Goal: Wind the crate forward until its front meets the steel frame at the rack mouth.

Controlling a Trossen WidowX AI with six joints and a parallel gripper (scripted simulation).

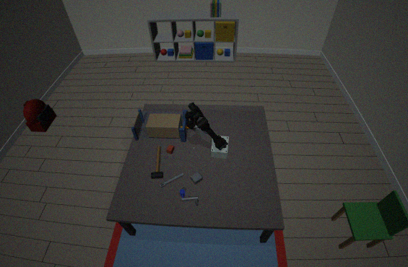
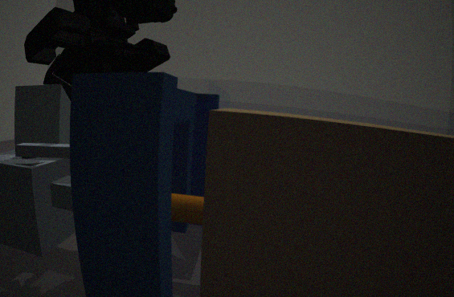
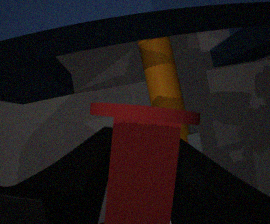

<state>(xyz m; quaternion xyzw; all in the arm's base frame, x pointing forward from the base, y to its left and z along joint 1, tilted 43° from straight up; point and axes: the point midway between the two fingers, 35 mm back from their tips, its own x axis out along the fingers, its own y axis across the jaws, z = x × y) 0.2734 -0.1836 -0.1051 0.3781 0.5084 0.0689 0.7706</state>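
The grey winch handle lies 50 mm behind my gripper tip, 10 mm to the right of it and 30 mm below it. The rest, counted from my gripper tip: red knob (10 mm behind); then grey winch (120 mm behind, 50 mm to the right, 100 mm below); then blue steel frame (50 mm ahead, 30 mm to the right, 20 mm below).
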